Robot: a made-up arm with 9 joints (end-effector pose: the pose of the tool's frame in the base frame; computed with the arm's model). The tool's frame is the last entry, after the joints. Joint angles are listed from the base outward.
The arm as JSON. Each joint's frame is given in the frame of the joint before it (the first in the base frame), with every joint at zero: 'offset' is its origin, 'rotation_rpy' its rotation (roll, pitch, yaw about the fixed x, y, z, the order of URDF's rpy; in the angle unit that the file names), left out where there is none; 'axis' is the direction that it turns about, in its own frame. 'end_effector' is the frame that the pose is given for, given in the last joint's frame.
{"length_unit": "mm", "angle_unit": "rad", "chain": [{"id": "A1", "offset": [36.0, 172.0, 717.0], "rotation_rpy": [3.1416, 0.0, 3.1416], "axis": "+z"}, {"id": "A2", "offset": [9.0, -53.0, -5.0], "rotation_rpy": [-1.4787, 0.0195, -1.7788], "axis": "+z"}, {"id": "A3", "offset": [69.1, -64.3, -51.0], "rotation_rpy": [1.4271, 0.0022, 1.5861], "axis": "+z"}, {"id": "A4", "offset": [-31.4, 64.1, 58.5], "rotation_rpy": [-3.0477, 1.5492, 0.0], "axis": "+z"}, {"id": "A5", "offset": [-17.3, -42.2, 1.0], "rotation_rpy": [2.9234, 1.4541, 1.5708], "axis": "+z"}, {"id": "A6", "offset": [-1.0, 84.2, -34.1], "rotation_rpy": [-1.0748, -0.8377, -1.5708], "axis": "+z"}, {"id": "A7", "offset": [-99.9, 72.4, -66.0], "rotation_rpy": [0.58, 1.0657, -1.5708], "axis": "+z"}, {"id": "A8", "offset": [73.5, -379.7, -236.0], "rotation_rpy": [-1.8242, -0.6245, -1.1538], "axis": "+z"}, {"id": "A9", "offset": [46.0, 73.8, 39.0], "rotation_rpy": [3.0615, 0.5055, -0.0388], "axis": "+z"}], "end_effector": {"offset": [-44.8, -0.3, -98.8], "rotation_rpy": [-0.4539, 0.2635, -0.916]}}
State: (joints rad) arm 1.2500 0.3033 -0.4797 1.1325 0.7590 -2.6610 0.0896 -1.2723 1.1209
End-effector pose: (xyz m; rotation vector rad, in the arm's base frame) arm -0.2161 0.7094 0.8645 -1.9520 1.4908 -1.1506
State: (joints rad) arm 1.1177 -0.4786 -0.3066 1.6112 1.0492 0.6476 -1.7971 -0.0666 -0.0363
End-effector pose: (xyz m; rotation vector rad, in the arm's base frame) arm -0.3638 -0.2989 0.2771 -0.4651 0.6530 -1.3760
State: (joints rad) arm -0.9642 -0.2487 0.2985 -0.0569 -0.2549 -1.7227 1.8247 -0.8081 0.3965
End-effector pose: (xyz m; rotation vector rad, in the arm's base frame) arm -0.0996 0.4509 0.2865 1.8907 0.8373 1.0963
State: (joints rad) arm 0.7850 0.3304 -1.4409 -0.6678 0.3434 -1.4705 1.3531 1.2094 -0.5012
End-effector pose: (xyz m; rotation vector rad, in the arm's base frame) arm -0.6209 0.1631 0.7114 1.1281 -1.9940 1.2748
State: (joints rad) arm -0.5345 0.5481 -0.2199 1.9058 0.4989 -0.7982 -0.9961 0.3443 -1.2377
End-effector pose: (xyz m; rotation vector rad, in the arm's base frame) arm -0.2976 -0.0303 1.1413 0.0237 1.9983 1.8258
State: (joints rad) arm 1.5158 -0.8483 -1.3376 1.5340 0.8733 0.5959 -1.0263 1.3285 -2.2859
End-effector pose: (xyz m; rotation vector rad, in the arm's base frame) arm -0.5211 0.2042 0.1005 1.0646 -0.0774 1.8954
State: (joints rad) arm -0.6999 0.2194 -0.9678 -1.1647 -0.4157 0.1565 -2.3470 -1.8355 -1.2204
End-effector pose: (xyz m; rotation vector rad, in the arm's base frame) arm 0.4374 0.2807 0.6432 0.7605 -0.2242 1.1066
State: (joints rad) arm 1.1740 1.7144 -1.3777 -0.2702 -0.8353 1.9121 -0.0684 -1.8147 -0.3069
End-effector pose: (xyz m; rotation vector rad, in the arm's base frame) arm -0.1070 0.1414 0.2623 1.3281 0.6980 0.6817
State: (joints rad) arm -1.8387 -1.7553 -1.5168 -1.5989 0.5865 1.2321 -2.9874 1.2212 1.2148
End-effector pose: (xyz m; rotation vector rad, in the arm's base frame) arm -0.0395 0.4165 1.0085 -1.0935 -2.7145 0.5313
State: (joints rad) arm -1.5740 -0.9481 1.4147 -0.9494 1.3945 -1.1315 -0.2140 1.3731 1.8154
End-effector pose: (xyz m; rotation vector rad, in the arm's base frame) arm 0.4952 -0.1496 0.6901 0.0889 -1.2430 -0.5573
